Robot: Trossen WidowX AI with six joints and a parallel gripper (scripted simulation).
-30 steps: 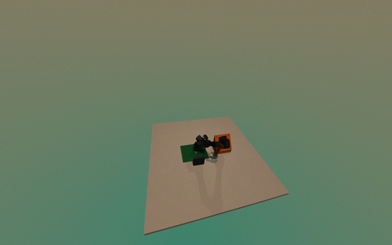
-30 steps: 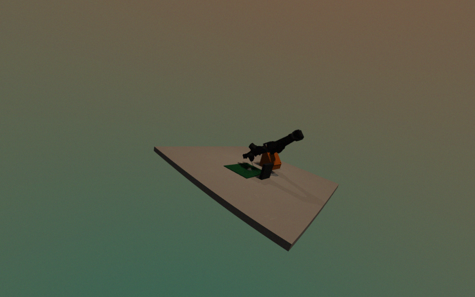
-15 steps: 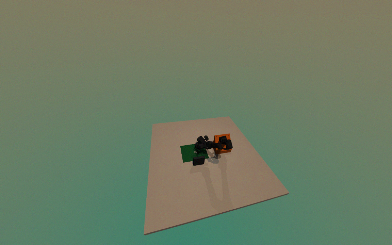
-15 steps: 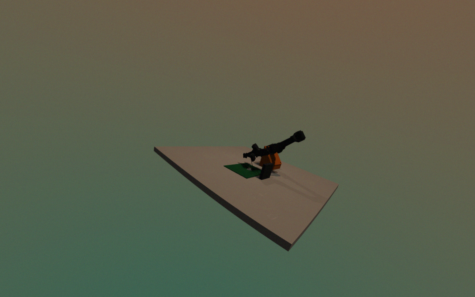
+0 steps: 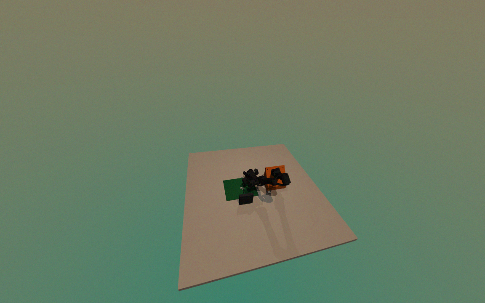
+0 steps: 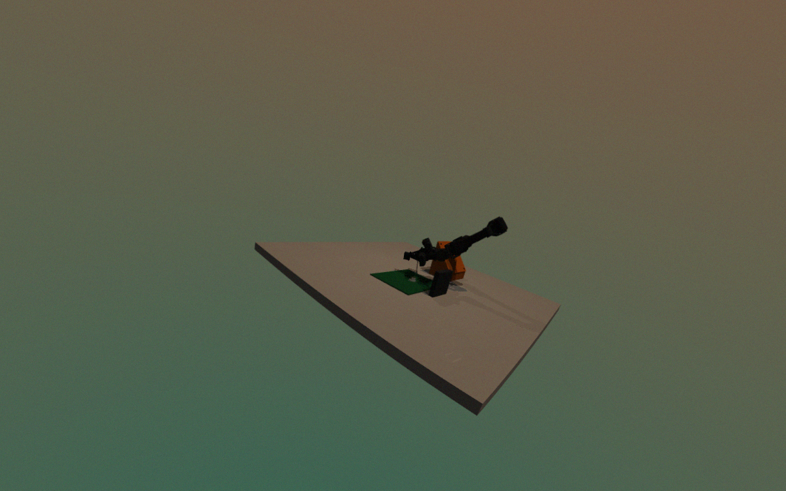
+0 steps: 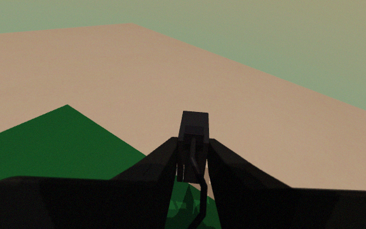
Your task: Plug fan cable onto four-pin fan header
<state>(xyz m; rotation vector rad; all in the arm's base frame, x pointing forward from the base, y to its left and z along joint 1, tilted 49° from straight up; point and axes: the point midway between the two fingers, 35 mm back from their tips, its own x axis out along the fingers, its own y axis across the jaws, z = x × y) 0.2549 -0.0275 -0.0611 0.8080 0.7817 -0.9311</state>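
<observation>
The white four-pin fan header lies 5 cm ahead of my gripper tip, 9 cm to the left of it and 11 cm below it. From my gripper tip the other things lie so: green board 7 cm ahead, 8 cm to the left, 12 cm below; black fan 6 cm ahead, 25 cm to the left, 5 cm below; black fan plug 1 cm to the right, 1 cm below.
</observation>
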